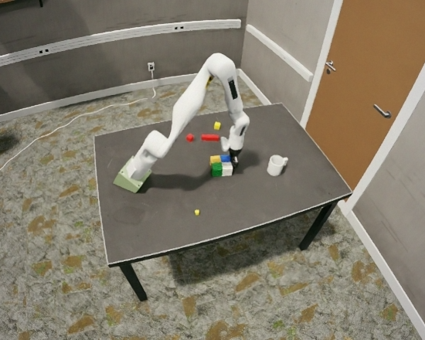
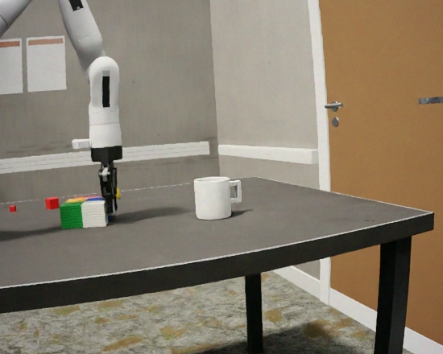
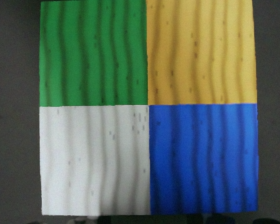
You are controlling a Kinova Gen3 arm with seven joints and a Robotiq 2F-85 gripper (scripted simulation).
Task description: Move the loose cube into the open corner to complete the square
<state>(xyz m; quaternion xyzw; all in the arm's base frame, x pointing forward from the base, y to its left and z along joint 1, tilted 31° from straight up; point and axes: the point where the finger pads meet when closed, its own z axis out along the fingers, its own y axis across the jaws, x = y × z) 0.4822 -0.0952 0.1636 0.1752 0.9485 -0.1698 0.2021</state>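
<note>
My hand is 4 cm to the right of the blue cube, 2 cm past it and 1 cm above it. Also, from my hand: white mug (20 cm ahead, 14 cm to the right); tiny yellow cube (32 cm behind, 16 cm to the right, 3 cm below); red bar (26 cm to the left, 2 cm below, 2 cm ahead).
</note>
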